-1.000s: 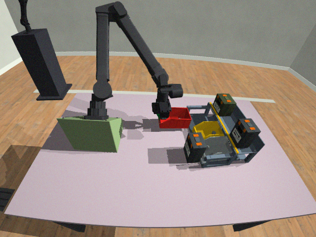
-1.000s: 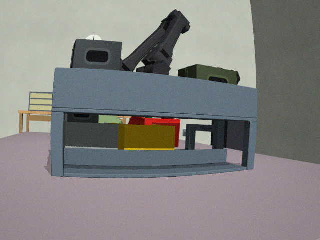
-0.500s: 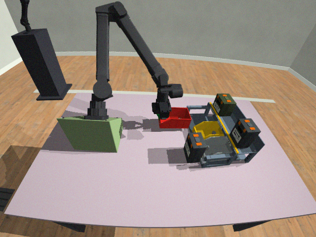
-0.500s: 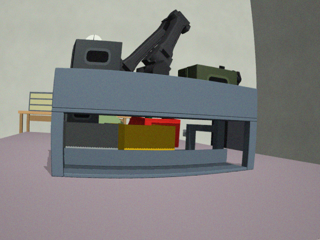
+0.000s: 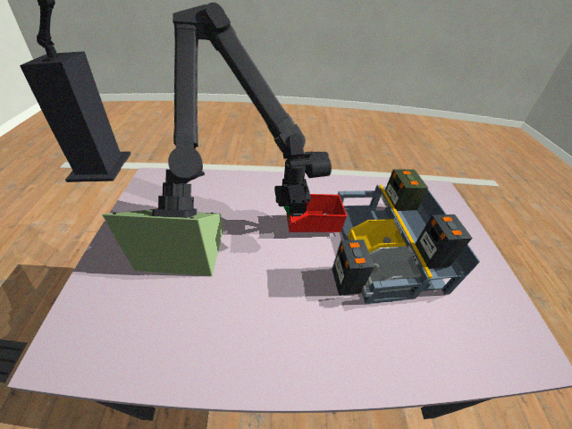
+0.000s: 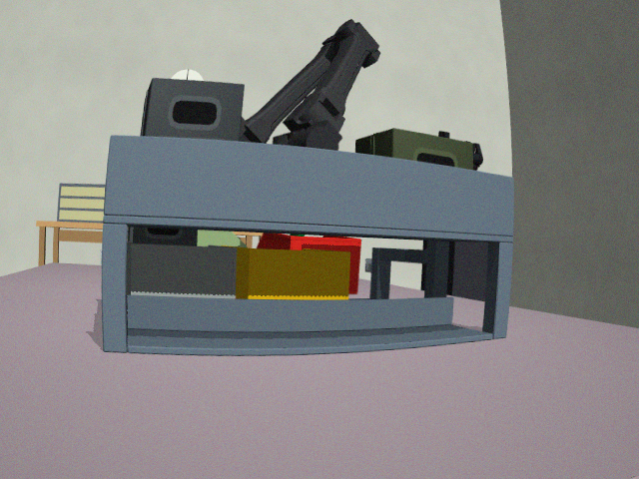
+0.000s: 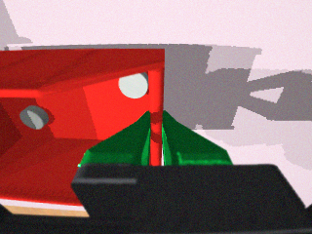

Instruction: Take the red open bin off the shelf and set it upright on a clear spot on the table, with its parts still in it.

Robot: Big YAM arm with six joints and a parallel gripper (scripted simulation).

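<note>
The red open bin is 8 cm ahead of my hand. Also, from my hand: grey bin: 28 cm ahead, 21 cm to the right, 2 cm below; then yellow bin: 28 cm ahead, 10 cm to the right, 2 cm below.
</note>
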